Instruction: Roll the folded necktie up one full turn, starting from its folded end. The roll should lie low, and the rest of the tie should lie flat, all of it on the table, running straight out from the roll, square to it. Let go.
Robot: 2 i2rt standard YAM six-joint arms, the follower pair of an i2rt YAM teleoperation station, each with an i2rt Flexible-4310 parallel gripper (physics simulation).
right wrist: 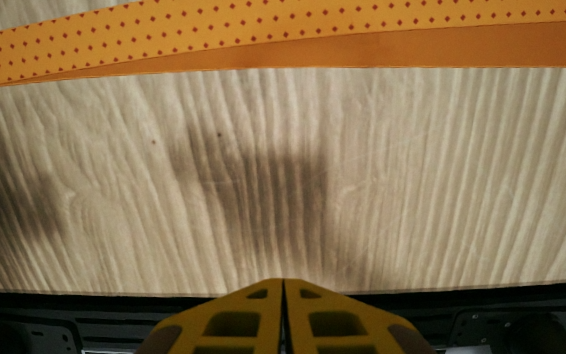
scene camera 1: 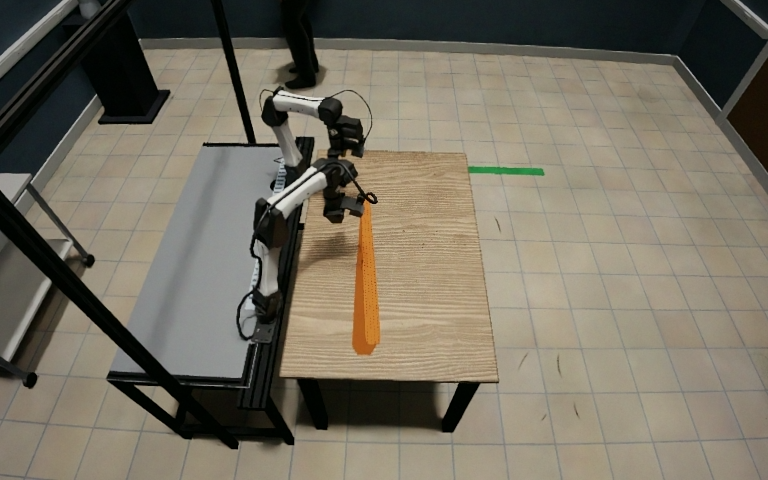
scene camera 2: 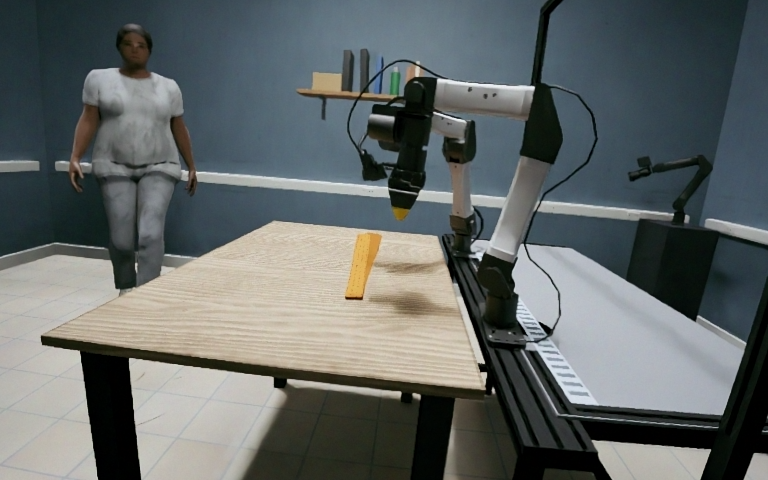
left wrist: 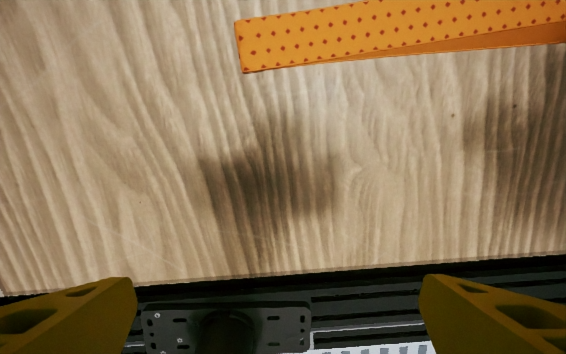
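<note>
The folded necktie [scene camera 1: 369,283] [scene camera 2: 357,266] [left wrist: 375,32] [right wrist: 300,20] lies flat and unrolled on the table, a long orange strip. Its red-spotted layer lies over a plain orange layer, which shows along one side. Its square folded end is at the upper end in scene camera 1 and at the near end in scene camera 2. My left gripper [left wrist: 278,289] is open and empty, pointing down above the table, apart from the tie. My right gripper [right wrist: 283,292] is shut and empty, also pointing down, beside the tie's length. The fingers of both are hidden in scene camera 1.
The wooden table [scene camera 1: 430,283] [scene camera 2: 226,322] borders the black rail [scene camera 1: 257,384] [scene camera 2: 543,407] that carries both arms. The two forearms stand close together in scene camera 1. A person [scene camera 2: 135,124] stands beyond the table. A black frame post [scene camera 1: 232,73] rises behind the arms.
</note>
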